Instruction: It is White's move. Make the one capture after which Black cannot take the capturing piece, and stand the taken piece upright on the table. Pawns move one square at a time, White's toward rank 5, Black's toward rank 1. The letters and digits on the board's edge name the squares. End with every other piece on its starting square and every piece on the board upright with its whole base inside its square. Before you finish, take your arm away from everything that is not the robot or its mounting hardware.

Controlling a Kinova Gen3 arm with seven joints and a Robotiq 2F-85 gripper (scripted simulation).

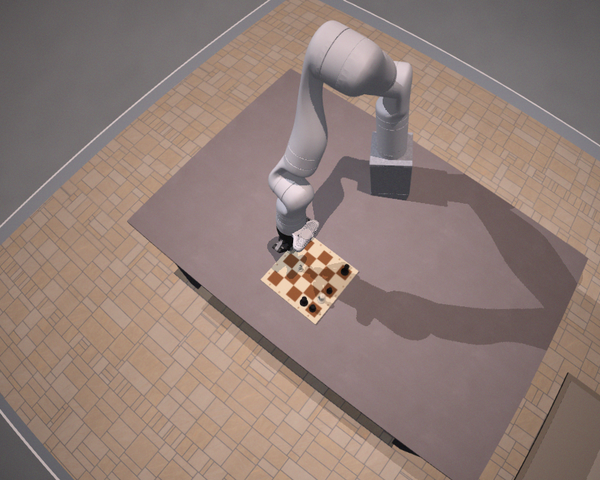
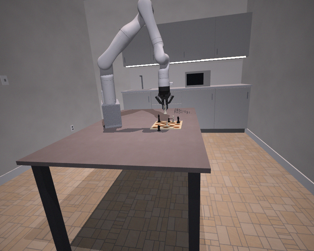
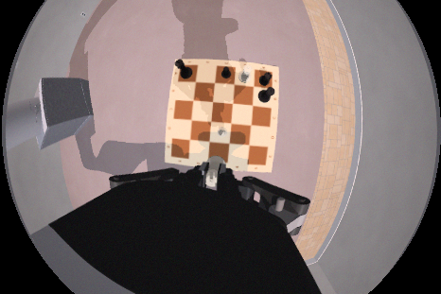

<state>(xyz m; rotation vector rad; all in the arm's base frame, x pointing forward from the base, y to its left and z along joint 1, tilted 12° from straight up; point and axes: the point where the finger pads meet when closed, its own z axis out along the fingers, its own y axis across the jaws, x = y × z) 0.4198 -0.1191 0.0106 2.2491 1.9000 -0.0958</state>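
The chessboard is 1 cm ahead of my hand, 7 cm to the left of it and 15 cm below it. Also, from my hand: black pawn 3 cm ahead, 15 cm to the left, 13 cm below.
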